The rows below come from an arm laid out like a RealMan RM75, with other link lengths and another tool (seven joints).
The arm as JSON. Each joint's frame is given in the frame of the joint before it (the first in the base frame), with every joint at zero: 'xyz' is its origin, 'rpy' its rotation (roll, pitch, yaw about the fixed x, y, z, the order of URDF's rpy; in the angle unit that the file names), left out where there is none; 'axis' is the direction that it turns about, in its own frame. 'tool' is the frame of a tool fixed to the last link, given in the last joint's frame.
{
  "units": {
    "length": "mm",
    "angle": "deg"
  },
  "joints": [
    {
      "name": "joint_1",
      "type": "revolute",
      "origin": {
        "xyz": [
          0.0,
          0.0,
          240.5
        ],
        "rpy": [
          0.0,
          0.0,
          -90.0
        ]
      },
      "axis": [
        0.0,
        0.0,
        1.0
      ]
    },
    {
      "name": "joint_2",
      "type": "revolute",
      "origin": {
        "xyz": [
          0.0,
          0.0,
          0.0
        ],
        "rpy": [
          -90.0,
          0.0,
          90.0
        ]
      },
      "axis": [
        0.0,
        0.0,
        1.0
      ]
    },
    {
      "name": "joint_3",
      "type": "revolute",
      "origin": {
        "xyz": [
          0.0,
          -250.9,
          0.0
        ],
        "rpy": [
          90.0,
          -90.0,
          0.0
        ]
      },
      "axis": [
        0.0,
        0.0,
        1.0
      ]
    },
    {
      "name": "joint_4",
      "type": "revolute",
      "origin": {
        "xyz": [
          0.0,
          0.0,
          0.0
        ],
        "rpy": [
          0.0,
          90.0,
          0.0
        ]
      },
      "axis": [
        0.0,
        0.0,
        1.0
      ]
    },
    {
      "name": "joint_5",
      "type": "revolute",
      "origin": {
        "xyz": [
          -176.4,
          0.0,
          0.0
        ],
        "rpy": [
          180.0,
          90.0,
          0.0
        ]
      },
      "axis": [
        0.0,
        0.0,
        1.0
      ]
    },
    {
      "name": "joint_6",
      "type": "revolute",
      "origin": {
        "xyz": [
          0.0,
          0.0,
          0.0
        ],
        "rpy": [
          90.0,
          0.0,
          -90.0
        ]
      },
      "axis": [
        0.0,
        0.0,
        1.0
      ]
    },
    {
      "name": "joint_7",
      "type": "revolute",
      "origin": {
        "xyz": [
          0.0,
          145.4,
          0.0
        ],
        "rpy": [
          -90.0,
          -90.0,
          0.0
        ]
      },
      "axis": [
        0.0,
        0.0,
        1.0
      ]
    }
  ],
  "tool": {
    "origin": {
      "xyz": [
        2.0,
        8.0,
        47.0
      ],
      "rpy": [
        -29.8,
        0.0,
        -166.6
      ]
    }
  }
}
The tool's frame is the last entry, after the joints.
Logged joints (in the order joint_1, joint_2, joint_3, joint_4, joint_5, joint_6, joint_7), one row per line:
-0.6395 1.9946 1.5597 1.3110 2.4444 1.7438 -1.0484
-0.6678 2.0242 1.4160 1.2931 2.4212 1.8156 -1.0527
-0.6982 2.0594 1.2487 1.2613 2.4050 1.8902 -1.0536
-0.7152 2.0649 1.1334 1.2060 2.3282 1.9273 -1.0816
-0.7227 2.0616 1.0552 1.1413 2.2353 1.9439 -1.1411
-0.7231 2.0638 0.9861 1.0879 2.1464 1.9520 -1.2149
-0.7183 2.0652 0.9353 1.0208 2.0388 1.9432 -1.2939
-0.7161 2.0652 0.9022 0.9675 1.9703 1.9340 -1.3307
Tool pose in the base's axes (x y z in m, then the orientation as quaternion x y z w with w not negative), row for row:
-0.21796 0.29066 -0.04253 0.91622 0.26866 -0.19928 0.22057
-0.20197 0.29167 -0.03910 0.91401 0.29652 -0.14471 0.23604
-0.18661 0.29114 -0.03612 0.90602 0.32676 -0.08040 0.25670
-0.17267 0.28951 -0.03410 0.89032 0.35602 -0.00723 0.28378
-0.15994 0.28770 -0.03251 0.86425 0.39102 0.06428 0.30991
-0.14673 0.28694 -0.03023 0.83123 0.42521 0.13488 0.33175
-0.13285 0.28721 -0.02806 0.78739 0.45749 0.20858 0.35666
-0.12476 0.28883 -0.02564 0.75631 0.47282 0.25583 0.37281
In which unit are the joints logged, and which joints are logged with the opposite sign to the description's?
The joints are logged in radians. Opposite sign: joint_2.
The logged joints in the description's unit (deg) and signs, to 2 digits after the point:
-36.64 -114.28 89.36 75.11 140.05 99.91 -60.07
-38.26 -115.98 81.13 74.09 138.72 104.03 -60.32
-40.00 -117.99 71.55 72.27 137.80 108.30 -60.37
-40.98 -118.31 64.94 69.10 133.40 110.43 -61.97
-41.41 -118.12 60.46 65.39 128.07 111.38 -65.38
-41.43 -118.25 56.50 62.33 122.98 111.84 -69.61
-41.16 -118.33 53.59 58.49 116.81 111.34 -74.14
-41.03 -118.33 51.69 55.43 112.89 110.81 -76.24

